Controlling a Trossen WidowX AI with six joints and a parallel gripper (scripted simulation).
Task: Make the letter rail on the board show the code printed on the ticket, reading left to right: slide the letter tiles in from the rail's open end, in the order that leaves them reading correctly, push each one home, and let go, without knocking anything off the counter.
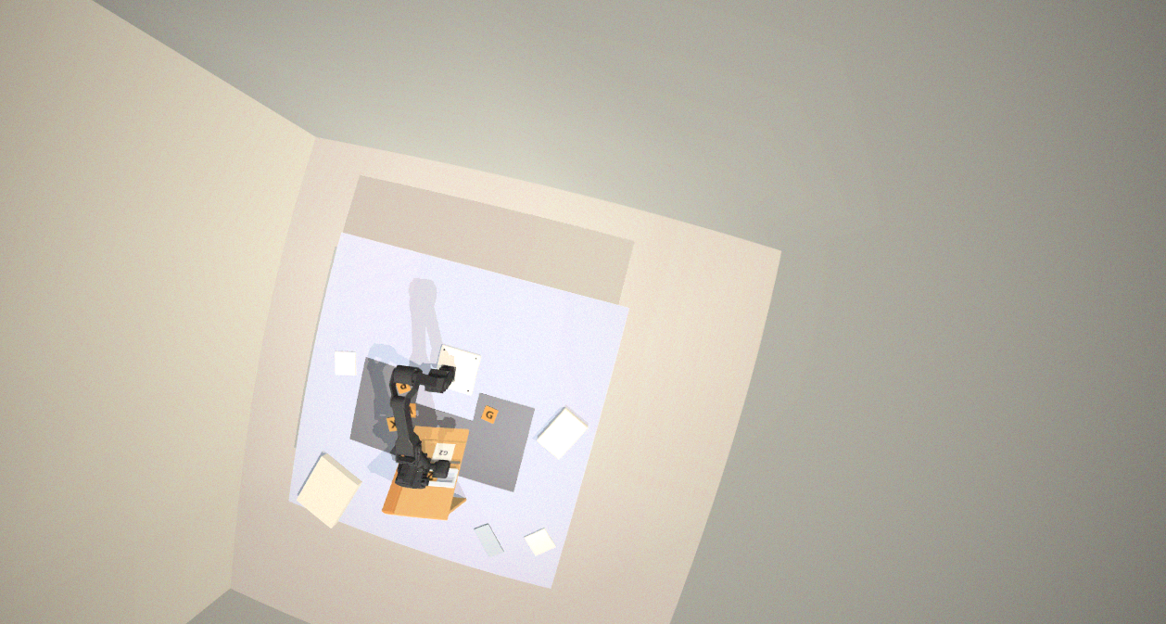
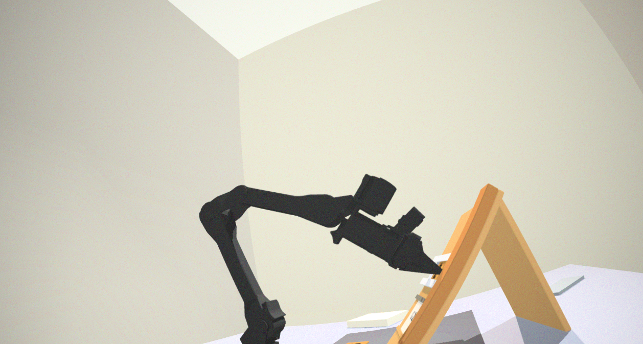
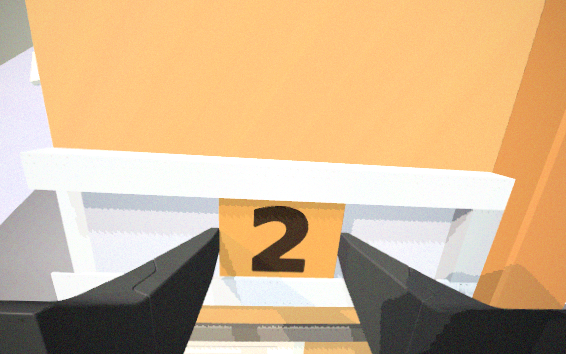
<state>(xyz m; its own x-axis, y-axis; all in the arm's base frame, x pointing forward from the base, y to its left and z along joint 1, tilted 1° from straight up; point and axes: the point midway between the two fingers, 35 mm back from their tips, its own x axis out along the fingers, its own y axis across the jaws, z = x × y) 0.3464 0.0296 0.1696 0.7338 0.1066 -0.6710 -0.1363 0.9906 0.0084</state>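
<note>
Now: gripper tip 6 cm past the white ticket, 1 cm to the right of it and 8 cm above it. From my gripper tip the other things lie so: grey slab (35 cm ahead, 23 cm to the left, 16 cm below); then grey mat (17 cm behind, 5 cm to the right, 16 cm below).
</note>
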